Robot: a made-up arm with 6 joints. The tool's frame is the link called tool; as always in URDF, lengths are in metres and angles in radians. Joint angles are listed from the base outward. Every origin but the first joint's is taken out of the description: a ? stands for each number. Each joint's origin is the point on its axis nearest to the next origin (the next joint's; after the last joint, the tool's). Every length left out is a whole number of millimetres.
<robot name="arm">
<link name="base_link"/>
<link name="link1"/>
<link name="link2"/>
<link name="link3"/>
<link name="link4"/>
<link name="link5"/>
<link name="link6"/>
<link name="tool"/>
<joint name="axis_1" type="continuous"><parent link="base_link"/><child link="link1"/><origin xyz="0 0 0.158" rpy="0 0 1.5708"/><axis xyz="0 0 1"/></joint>
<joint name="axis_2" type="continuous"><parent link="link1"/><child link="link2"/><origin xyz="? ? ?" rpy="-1.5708 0 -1.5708"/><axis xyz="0 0 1"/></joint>
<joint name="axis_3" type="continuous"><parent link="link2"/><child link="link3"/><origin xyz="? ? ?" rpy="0 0 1.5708"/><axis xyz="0 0 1"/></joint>
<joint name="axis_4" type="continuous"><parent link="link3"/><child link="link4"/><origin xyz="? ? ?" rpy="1.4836 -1.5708 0"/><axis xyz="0 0 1"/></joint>
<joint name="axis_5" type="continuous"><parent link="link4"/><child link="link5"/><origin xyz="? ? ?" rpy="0 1.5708 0"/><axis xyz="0 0 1"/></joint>
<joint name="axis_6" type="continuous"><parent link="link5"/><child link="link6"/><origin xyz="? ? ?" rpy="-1.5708 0 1.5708"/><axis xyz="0 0 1"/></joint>
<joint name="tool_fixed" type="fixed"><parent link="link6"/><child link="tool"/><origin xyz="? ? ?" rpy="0 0 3.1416"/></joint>
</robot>
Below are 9 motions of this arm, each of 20 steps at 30 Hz.
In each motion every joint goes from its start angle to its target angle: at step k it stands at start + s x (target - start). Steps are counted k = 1, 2, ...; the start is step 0. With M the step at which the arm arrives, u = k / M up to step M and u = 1 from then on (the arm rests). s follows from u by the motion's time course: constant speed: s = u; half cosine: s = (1 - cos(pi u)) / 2; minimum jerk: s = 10 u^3 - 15 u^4 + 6 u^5.
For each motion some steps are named. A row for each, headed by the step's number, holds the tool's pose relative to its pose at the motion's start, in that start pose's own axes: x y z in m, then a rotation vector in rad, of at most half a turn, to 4 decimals.
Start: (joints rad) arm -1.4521 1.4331 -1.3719 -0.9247 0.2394 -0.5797
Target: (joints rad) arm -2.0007 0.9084 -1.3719 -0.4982 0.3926 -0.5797
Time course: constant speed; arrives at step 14
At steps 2, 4, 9, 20:
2: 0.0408 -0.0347 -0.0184 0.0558 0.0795 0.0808
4: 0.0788 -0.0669 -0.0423 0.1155 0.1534 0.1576
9: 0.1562 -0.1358 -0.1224 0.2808 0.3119 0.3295
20: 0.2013 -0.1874 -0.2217 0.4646 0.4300 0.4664

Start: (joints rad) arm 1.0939 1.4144 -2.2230 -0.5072 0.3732 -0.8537
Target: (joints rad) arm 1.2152 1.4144 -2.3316 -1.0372 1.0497 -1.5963
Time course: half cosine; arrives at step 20
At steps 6, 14, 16, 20:
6: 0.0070 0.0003 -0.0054 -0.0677 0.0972 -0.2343
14: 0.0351 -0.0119 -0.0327 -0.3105 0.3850 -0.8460
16: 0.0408 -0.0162 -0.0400 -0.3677 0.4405 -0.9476
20: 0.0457 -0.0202 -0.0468 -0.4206 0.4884 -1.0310

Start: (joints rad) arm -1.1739 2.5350 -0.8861 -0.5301 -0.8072 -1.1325
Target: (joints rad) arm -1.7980 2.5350 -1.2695 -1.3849 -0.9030 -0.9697
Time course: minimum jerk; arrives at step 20
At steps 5, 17, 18, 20:
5: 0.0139 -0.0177 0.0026 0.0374 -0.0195 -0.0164
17: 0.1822 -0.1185 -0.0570 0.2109 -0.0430 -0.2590
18: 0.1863 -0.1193 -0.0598 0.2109 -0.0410 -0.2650
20: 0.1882 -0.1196 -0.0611 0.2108 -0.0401 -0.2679

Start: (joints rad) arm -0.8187 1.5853 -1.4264 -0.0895 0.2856 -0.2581
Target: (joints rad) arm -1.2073 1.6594 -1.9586 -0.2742 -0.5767 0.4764
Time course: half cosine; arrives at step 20
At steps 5, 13, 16, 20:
5: -0.0352 -0.0449 -0.0107 0.1041 -0.1696 0.0970
13: -0.1516 -0.1957 -0.1219 0.3299 -0.9085 0.3185
16: -0.1776 -0.2258 -0.1717 0.3292 -1.1384 0.3198
20: -0.1894 -0.2380 -0.2002 0.3138 -1.2580 0.3055

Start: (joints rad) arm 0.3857 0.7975 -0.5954 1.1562 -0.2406 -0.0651
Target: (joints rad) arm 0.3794 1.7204 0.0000 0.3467 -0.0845 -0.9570
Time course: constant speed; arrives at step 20
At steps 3, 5, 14, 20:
3: 0.0517 -0.0844 0.0090 0.1526 0.1485 -0.2969
5: 0.0835 -0.1416 0.0020 0.2377 0.2723 -0.4880
14: 0.1783 -0.3651 -0.1447 0.4017 1.0519 -1.2172
20: 0.1838 -0.4424 -0.3149 0.2408 1.7276 -1.4881

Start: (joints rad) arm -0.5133 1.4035 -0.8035 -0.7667 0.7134 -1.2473
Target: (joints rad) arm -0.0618 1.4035 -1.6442 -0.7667 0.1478 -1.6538
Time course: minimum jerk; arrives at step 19
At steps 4, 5, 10, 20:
4: 0.0009 -0.0294 -0.0176 0.0988 -0.0064 -0.0251
5: 0.0014 -0.0515 -0.0329 0.1758 -0.0106 -0.0446
10: 0.0026 -0.1964 -0.2100 0.8251 -0.0103 -0.1921
20: 0.0204 -0.2425 -0.4488 1.5031 0.0709 -0.2625

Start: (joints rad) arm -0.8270 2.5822 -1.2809 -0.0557 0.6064 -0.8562
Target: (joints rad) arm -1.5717 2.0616 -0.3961 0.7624 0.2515 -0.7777
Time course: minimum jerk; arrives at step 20
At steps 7, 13, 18, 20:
7: 0.0560 0.0135 0.0037 -0.0956 -0.1067 0.3524
13: 0.1560 0.0829 0.0103 -0.2464 -0.2627 1.1960
18: 0.1832 0.1275 0.0125 -0.2944 -0.2794 1.5697
20: 0.1840 0.1294 0.0126 -0.2961 -0.2793 1.5839

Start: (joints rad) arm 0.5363 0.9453 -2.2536 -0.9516 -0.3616 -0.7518
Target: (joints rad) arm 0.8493 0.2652 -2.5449 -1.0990 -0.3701 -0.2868
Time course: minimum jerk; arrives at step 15
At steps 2, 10, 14, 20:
2: 0.0015 -0.0118 -0.0004 0.0189 0.0014 0.0067
10: 0.1077 -0.4274 -0.2025 0.7707 0.0550 0.2369
14: 0.1420 -0.5009 -0.3094 0.9706 0.0695 0.2779
20: 0.1425 -0.5017 -0.3109 0.9732 0.0697 0.2783

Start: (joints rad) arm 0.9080 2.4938 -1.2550 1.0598 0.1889 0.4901
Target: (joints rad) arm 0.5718 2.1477 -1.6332 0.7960 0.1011 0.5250
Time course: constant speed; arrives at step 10
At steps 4, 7, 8, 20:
4: -0.0649 0.1314 -0.0792 -0.2992 -0.1226 -0.0121
7: -0.1213 0.2090 -0.1687 -0.5135 -0.2526 -0.0229
8: -0.1402 0.2298 -0.2037 -0.5823 -0.3028 -0.0270
20: -0.1764 0.2629 -0.2802 -0.7152 -0.4128 -0.0364

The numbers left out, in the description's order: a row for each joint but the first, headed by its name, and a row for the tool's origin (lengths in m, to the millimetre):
axis_2: 0 0 0
axis_3: -0.197 -0.027 0
axis_4: -0.068 -0.383 0
axis_5: 0 0 0
axis_6: -0.126 0 0
tool: 0 0 0

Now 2 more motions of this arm.
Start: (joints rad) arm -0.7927 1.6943 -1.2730 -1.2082 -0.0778 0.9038
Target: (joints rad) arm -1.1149 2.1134 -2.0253 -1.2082 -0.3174 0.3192
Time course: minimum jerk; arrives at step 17
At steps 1, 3, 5, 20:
1: -0.0002 -0.0004 0.0001 0.0004 -0.0007 -0.0010
3: -0.0054 -0.0084 0.0026 0.0088 -0.0157 -0.0214
5: -0.0197 -0.0321 0.0087 0.0352 -0.0575 -0.0820
20: -0.0959 -0.2136 0.0042 0.3206 -0.2927 -0.6055

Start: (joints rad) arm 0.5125 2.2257 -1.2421 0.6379 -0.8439 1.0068
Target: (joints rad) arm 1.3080 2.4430 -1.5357 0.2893 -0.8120 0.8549
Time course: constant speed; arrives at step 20
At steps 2, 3, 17, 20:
2: 0.0439 0.0068 -0.0119 -0.0334 0.1000 -0.0460
3: 0.0656 0.0099 -0.0193 -0.0512 0.1498 -0.0687
17: 0.3244 0.0280 -0.2231 -0.3741 0.8206 -0.3510
20: 0.3623 0.0251 -0.2869 -0.4614 0.9573 -0.4000

